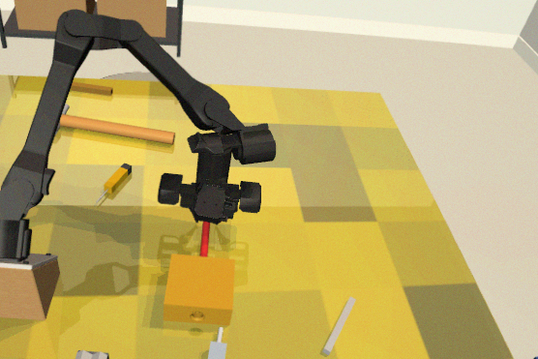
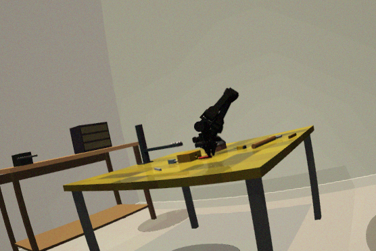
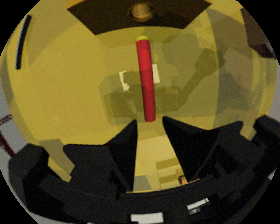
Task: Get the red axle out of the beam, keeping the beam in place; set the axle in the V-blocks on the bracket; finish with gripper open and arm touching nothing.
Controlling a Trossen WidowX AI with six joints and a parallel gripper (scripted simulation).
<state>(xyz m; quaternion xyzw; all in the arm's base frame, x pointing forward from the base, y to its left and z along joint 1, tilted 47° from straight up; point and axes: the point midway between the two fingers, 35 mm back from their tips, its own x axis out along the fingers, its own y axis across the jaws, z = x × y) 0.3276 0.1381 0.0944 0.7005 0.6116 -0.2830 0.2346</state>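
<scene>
The orange beam is 170 mm to the right of my gripper tip, 20 mm behind it and 20 mm above it. Also, from my gripper tip: brown stick: 430 mm to the left, 270 mm behind; then yellow screwdriver: 190 mm behind, 100 mm to the left.
</scene>
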